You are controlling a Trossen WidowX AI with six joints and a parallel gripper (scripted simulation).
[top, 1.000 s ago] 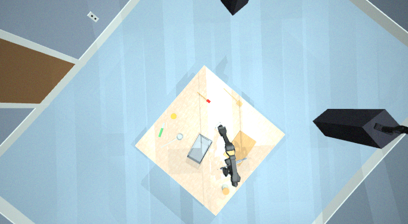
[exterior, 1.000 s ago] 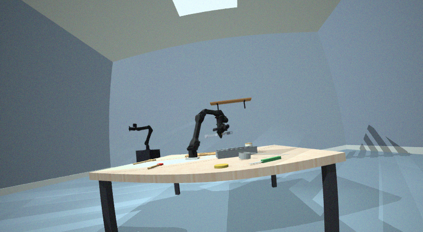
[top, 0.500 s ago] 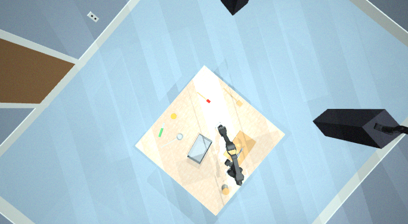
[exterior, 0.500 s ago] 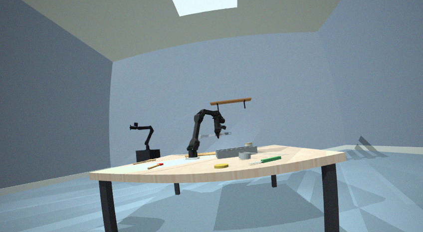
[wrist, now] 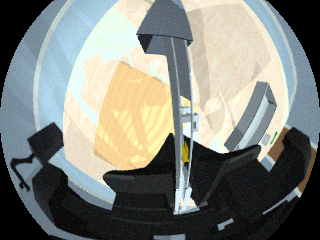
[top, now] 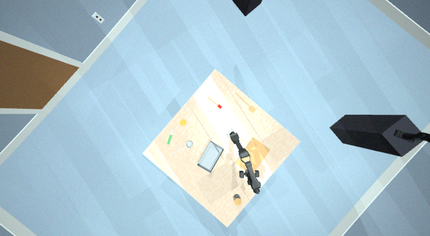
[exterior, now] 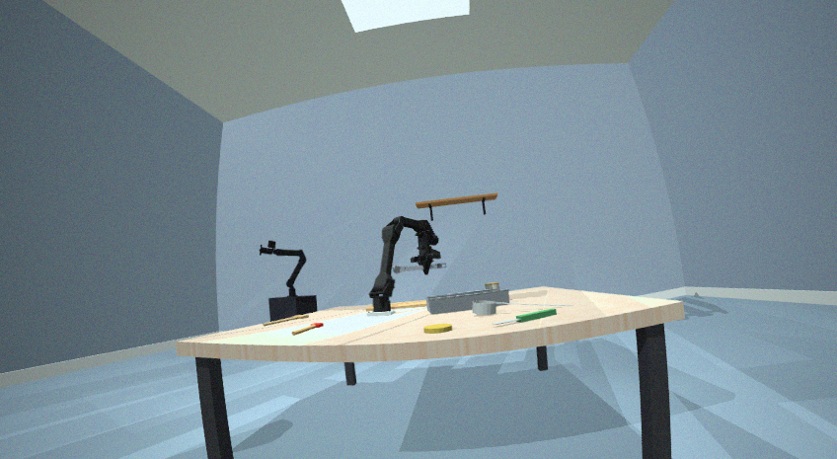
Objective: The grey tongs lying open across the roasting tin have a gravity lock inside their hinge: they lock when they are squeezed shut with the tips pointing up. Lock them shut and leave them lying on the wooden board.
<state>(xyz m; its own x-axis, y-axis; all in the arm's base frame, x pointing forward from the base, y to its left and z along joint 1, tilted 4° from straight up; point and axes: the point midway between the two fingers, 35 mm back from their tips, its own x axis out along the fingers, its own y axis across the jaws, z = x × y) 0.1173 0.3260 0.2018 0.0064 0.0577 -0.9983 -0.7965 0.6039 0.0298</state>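
Now: the wooden board 14 cm behind my gripper tip and 15 cm below it. Round my gripper tip: green-handled tool (44 cm ahead, 78 cm to the right, 15 cm below); red-tipped stick (20 cm behind, 73 cm to the right, 15 cm below); roasting tin (24 cm ahead, 31 cm to the right, 13 cm below).
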